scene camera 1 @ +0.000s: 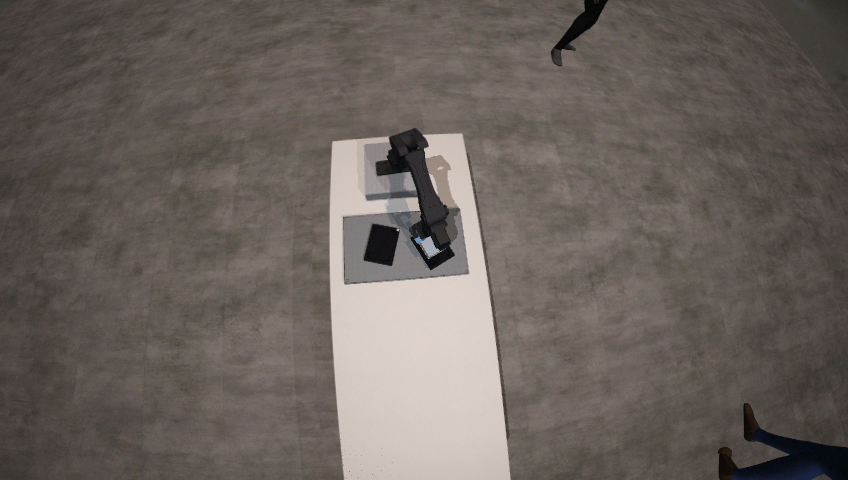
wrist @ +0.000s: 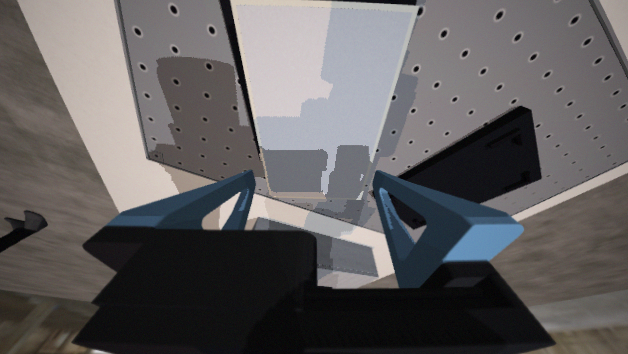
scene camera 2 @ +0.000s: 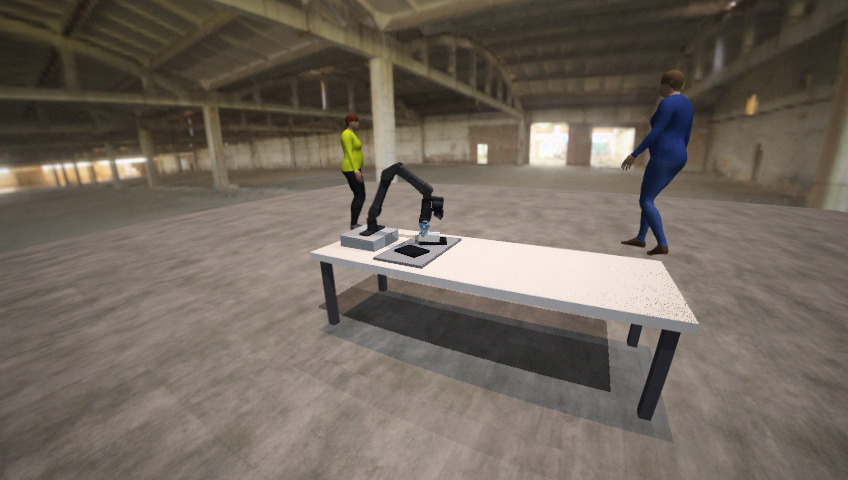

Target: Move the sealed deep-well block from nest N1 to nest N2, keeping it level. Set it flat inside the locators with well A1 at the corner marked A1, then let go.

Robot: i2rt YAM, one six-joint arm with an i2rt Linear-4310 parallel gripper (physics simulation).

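Where they show: gripper, fingertip midpoint: (wrist: 314, 176) (scene camera 2: 423, 232); arm's base at its link origin: (scene camera 1: 398, 166) (scene camera 2: 372, 231).
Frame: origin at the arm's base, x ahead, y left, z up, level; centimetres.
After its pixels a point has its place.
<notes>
The pale sealed block (scene camera 1: 429, 247) {x 39.2, y 7.8, z -0.5 cm} (scene camera 2: 427, 237) {x 36.3, y 4.4, z -1.7 cm} (wrist: 325, 65) {x 39.3, y 9.9, z -0.5 cm} lies flat on a black nest (scene camera 1: 442, 260) {x 44.4, y 12.8, z -4.8 cm} (scene camera 2: 441, 241) {x 44.1, y 7.4, z -4.2 cm} (wrist: 229, 20) {x 38.6, y 16.3, z -4.8 cm}, which I take as N1. The other black nest (scene camera 1: 381, 244) {x 33.9, y -11.6, z -4.8 cm} (scene camera 2: 411, 251) {x 35.0, y -14.2, z -4.8 cm} (wrist: 480, 165) {x 37.6, y -10.6, z -4.8 cm}, which I take as N2, holds no block and is turned at a different angle. My gripper (scene camera 2: 424, 229) {x 32.4, y 7.5, z 0.1 cm} (wrist: 314, 176) {x 32.4, y 7.5, z 0.1 cm} is open, low over the block. In the wrist view its blue fingers show on either side of the block's near end, with a gap at each side; their height against its sides is unclear. The A1 marks cannot be made out.
Both nests sit on a grey perforated plate (scene camera 1: 357, 268) {x 42.6, y -22.9, z -6.0 cm} (scene camera 2: 437, 249) {x 45.7, y -2.7, z -5.9 cm} (wrist: 465, 75) {x 42.9, y -1.5, z -6.0 cm}. The arm stands on a grey base block (scene camera 1: 374, 187) {x 8.8, y -11.6, z -0.7 cm} (scene camera 2: 361, 240) {x 2.5, y -15.5, z -1.6 cm} at one end of the white table (scene camera 1: 416, 356) {x 81.6, y -3.8, z -7.3 cm} (scene camera 2: 535, 273) {x 100.9, y -15.4, z -7.3 cm}. Two people (scene camera 2: 353, 148) (scene camera 2: 669, 136) stand beyond the table.
</notes>
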